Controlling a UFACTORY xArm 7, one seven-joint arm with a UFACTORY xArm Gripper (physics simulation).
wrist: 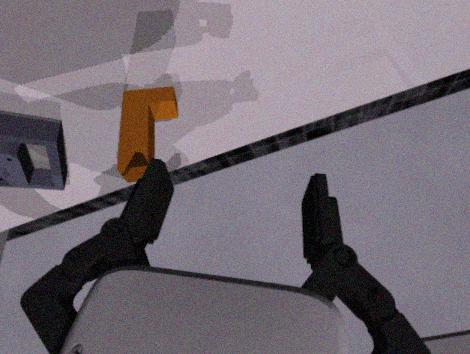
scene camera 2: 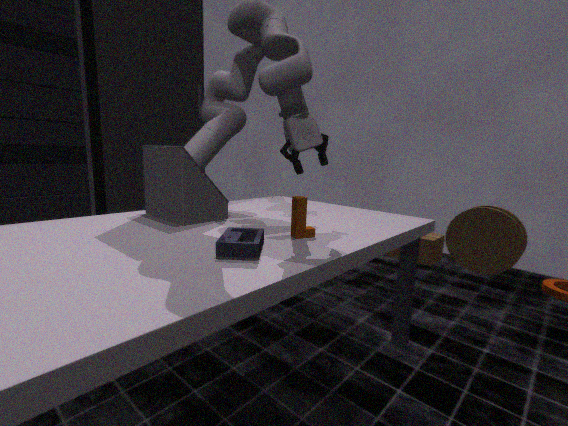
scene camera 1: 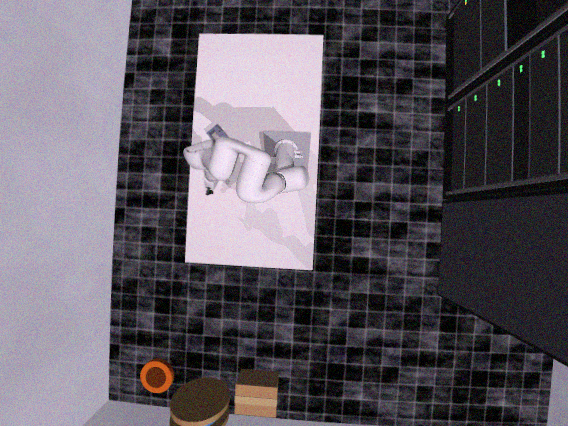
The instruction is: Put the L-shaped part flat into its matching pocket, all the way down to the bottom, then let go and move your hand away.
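Note:
The orange L-shaped part stands upright on the white table, its long leg up and its short foot pointing right in scene camera 2. The arm hides it in scene camera 1. The dark blue-grey block with the pocket lies to its left in scene camera 2, with its opening facing up. Part of the block shows beside the arm in scene camera 1. My gripper is open and empty, above and a little right of the part in scene camera 2, tilted, touching nothing.
The white table carries the arm's grey wedge base behind the block. An orange ring-shaped object, a round brown-topped object and a wooden box stand on the floor away from the table.

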